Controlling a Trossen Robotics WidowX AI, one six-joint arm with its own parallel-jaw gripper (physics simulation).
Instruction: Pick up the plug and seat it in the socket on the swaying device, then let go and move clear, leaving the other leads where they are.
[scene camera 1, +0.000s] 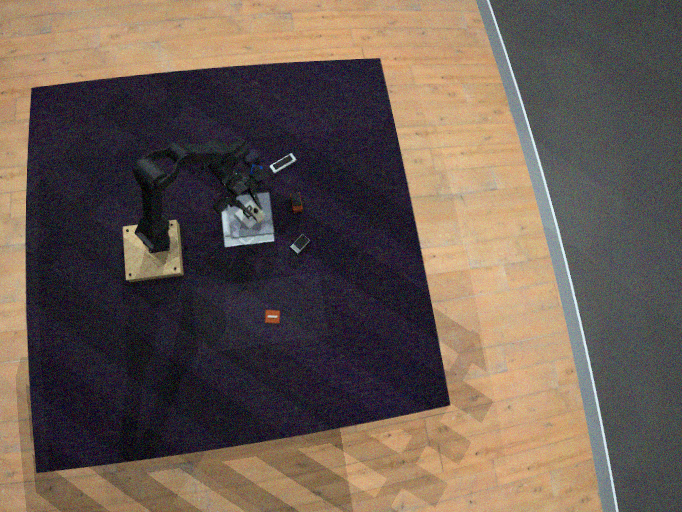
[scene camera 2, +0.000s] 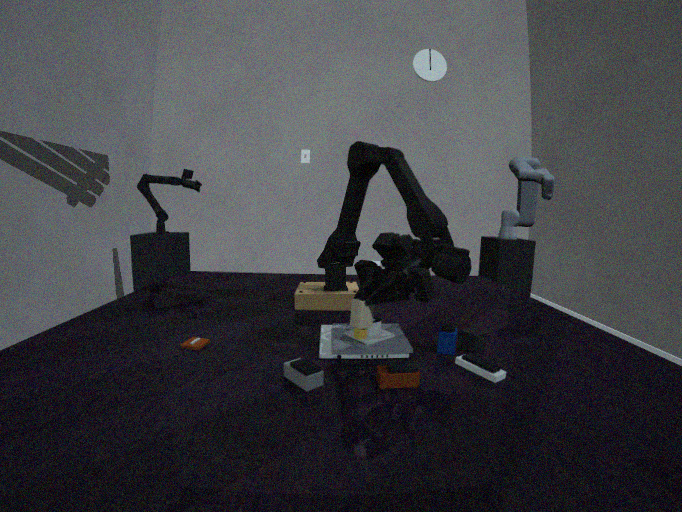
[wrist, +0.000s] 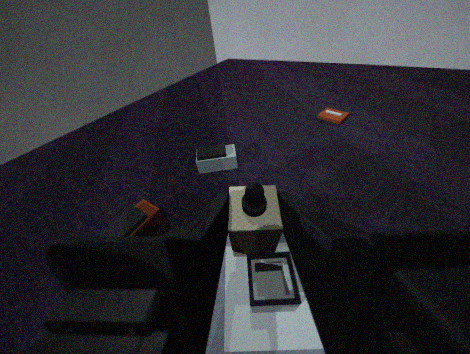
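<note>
The plug, a cream block with a black knob on top (scene camera 1: 258, 216) (scene camera 2: 361, 313) (wrist: 241, 220), has a yellow tip at its lower end in scene camera 2. My gripper (scene camera 1: 254, 211) (scene camera 2: 364, 300) (wrist: 253, 198) is shut on the plug, one finger on each side, and holds it over the device. The device, a pale grey slab (scene camera 1: 234, 240) (scene camera 2: 326, 342), carries a raised white plate (scene camera 2: 380, 336). The socket, a black-rimmed square opening (wrist: 274, 303), shows on the wrist side of the plug in the wrist view. Whether the yellow tip touches the plate cannot be told.
Around the device stand a grey block (scene camera 1: 300, 243) (scene camera 2: 303, 374) (wrist: 217, 164), an orange block (scene camera 1: 296, 203) (scene camera 2: 397, 377) (wrist: 147, 207), a white bar (scene camera 1: 283, 163) (scene camera 2: 480, 368) and a blue block (scene camera 2: 446, 341). A flat orange tile (scene camera 1: 272, 316) (scene camera 2: 195, 343) (wrist: 333, 116) lies farther off.
</note>
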